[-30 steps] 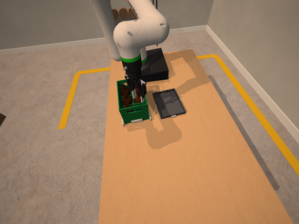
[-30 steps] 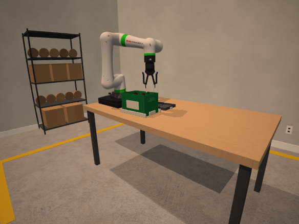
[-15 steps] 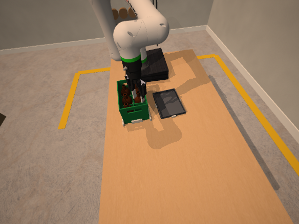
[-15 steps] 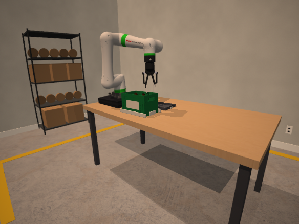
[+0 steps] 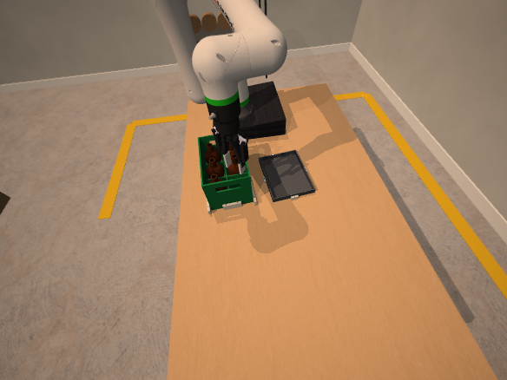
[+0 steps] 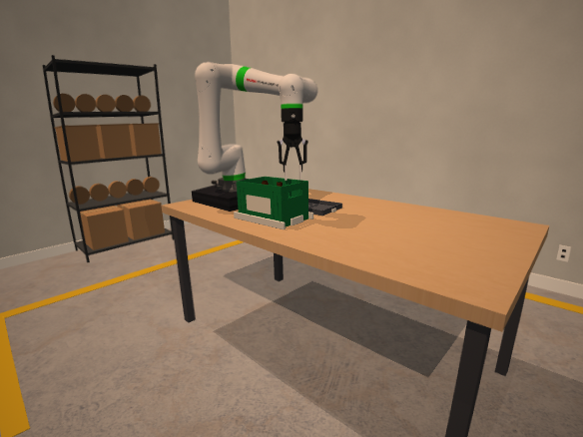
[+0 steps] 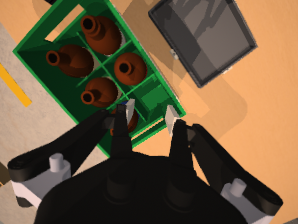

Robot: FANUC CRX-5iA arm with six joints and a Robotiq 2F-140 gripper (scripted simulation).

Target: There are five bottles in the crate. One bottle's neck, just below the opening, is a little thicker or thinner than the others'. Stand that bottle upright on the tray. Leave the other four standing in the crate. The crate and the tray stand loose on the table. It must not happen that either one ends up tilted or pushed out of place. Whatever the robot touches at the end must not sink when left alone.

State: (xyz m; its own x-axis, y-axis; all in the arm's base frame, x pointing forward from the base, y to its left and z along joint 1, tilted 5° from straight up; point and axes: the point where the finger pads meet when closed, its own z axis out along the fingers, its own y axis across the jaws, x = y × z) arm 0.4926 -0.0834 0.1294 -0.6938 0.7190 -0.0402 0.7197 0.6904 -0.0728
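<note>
My hand is 13 cm above the green crate, 9 cm past it and 4 cm to the left of it. Also, from my hand: dark grey tray: 22 cm to the left, 20 cm below, 5 cm behind; glass bottle: 18 cm behind, 13 cm below.
</note>
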